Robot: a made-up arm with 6 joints. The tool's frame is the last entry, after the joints. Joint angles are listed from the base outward. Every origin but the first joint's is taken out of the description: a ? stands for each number. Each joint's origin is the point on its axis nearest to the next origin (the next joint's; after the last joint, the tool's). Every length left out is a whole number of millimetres.
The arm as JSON. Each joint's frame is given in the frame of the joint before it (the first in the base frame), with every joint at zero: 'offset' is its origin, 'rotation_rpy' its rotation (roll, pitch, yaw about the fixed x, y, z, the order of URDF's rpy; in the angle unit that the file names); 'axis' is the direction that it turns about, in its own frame. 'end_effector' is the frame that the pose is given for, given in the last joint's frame.
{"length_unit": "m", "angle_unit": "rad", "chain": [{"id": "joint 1", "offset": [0.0, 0.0, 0.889], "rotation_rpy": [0.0, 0.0, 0.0], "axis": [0.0, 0.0, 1.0]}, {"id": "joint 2", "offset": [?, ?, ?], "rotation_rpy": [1.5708, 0.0, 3.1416], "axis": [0.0, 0.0, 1.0]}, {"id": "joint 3", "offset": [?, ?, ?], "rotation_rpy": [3.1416, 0.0, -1.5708], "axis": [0.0, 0.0, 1.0]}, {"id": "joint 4", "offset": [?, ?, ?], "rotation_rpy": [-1.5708, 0.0, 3.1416], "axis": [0.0, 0.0, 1.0]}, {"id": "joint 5", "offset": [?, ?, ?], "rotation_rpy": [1.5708, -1.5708, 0.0], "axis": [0.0, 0.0, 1.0]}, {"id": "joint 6", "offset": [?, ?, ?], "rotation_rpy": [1.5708, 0.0, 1.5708], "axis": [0.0, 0.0, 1.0]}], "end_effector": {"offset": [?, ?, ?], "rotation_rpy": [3.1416, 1.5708, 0.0]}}
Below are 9 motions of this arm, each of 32 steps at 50 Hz.
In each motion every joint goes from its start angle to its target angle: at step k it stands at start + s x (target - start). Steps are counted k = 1, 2, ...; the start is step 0. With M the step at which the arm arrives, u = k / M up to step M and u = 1 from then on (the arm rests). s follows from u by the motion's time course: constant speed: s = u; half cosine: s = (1 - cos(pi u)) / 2; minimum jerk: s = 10 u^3 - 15 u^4 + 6 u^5.
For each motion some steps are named. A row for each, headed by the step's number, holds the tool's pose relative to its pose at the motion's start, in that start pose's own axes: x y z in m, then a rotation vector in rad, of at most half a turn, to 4 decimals.
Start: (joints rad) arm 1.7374 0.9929 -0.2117 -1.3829 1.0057 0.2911
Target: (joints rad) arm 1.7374 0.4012 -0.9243 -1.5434 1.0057 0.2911
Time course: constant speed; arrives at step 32
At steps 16, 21, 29, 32:
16: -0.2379 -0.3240 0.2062 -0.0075 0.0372 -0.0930
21: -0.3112 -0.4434 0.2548 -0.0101 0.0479 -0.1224
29: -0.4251 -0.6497 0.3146 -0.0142 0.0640 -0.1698
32: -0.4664 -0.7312 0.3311 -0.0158 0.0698 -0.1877

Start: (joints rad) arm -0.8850 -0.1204 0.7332 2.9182 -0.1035 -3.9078
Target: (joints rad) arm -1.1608 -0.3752 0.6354 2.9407 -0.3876 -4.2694
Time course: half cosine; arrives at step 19
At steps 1, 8, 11, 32:
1: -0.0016 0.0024 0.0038 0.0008 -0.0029 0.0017
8: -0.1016 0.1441 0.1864 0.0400 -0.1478 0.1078
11: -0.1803 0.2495 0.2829 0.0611 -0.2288 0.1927
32: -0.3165 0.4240 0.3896 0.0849 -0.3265 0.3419

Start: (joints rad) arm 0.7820 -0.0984 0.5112 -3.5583 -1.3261 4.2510
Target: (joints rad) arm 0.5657 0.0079 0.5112 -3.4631 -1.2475 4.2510
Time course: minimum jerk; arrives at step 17
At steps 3, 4, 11, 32:
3: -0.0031 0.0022 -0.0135 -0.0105 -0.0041 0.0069
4: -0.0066 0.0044 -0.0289 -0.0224 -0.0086 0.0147
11: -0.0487 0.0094 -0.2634 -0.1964 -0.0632 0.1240
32: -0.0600 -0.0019 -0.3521 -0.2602 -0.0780 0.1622

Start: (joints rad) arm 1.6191 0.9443 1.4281 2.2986 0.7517 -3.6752
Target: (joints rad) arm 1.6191 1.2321 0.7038 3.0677 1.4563 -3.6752
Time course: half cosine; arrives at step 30
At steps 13, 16, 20, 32:
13: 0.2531 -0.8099 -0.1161 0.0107 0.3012 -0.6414
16: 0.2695 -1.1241 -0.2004 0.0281 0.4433 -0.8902
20: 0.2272 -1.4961 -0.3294 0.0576 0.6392 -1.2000
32: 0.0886 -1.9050 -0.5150 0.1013 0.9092 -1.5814

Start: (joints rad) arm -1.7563 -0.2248 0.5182 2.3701 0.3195 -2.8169
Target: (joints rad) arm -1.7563 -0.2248 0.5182 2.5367 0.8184 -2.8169
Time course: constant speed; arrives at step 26
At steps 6, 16, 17, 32:
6: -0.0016 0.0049 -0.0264 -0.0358 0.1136 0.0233
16: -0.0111 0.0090 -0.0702 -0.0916 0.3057 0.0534
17: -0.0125 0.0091 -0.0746 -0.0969 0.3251 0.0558
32: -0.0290 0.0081 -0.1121 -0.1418 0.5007 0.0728

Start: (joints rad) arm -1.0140 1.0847 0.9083 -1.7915 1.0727 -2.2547
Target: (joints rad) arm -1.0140 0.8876 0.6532 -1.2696 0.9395 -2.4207
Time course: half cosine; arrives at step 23
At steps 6, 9, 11, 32:
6: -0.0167 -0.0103 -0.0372 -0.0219 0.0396 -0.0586
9: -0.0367 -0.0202 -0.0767 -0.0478 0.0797 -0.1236
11: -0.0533 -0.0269 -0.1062 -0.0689 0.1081 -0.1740
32: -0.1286 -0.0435 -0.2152 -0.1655 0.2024 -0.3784

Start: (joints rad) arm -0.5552 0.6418 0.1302 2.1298 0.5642 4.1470
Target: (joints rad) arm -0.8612 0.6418 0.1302 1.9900 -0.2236 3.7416
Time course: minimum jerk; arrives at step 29
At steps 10, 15, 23, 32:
10: -0.0813 -0.1845 0.0131 0.1647 -0.1344 -0.1879
15: -0.2189 -0.4255 0.0070 0.3815 -0.3291 -0.4337
23: -0.4452 -0.7185 -0.0461 0.6490 -0.6143 -0.7507
32: -0.4845 -0.7605 -0.0592 0.6878 -0.6619 -0.7996

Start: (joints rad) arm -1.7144 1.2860 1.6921 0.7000 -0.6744 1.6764
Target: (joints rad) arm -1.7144 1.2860 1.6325 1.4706 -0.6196 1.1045
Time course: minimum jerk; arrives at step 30
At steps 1, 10, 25, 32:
1: 0.0000 0.0000 0.0000 0.0000 0.0002 0.0000
10: 0.0093 0.0087 -0.0088 -0.0124 0.0933 0.0017
25: 0.0274 0.0163 -0.0285 -0.0795 0.3912 -0.0894
32: 0.0278 0.0159 -0.0287 -0.0837 0.4031 -0.0970

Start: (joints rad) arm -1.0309 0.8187 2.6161 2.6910 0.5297 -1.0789
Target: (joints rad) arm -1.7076 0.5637 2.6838 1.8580 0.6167 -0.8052
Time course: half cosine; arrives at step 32
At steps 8, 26, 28, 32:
8: -0.0257 -0.1074 -0.0472 -0.0405 -0.0369 -0.0395
26: -0.1682 -0.6380 0.0706 -0.2934 -0.3572 -0.1865
28: -0.1763 -0.6617 0.0951 -0.3093 -0.3824 -0.1904
32: -0.1829 -0.6801 0.1165 -0.3223 -0.4037 -0.1930

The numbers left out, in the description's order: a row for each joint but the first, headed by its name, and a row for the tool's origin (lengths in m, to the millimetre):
joint 2: 0.095 0.0 0.0
joint 3: 0.0 1.381 0.0
joint 4: -0.165 1.466 0.0
joint 5: 0.0 0.0 0.0
joint 6: -0.232 0.0 0.0
tool: 0.0 0.0 0.0

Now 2 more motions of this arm.
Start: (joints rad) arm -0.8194 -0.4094 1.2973 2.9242 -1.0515 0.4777
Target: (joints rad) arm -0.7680 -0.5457 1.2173 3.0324 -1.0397 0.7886
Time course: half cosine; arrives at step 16
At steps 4, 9, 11, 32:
4: 0.0293 0.0099 -0.0273 -0.0491 0.0094 -0.0035
9: 0.1169 0.0450 -0.1125 -0.2015 0.0392 -0.0112
11: 0.1507 0.0610 -0.1469 -0.2628 0.0513 -0.0128
32: 0.1913 0.0823 -0.1895 -0.3388 0.0663 -0.0138

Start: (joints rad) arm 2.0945 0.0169 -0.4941 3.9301 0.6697 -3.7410
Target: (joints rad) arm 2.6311 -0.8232 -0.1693 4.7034 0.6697 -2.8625
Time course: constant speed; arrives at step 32
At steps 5, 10, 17, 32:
5: -0.2954 -0.0218 0.0942 -0.2045 -0.2365 -0.0509
10: -0.6073 -0.0681 0.1315 -0.3814 -0.4633 -0.1402
17: -1.0411 -0.1874 0.0834 -0.5700 -0.7528 -0.3262
32: -1.7520 -0.6940 -0.3708 -0.6836 -1.1623 -0.9034

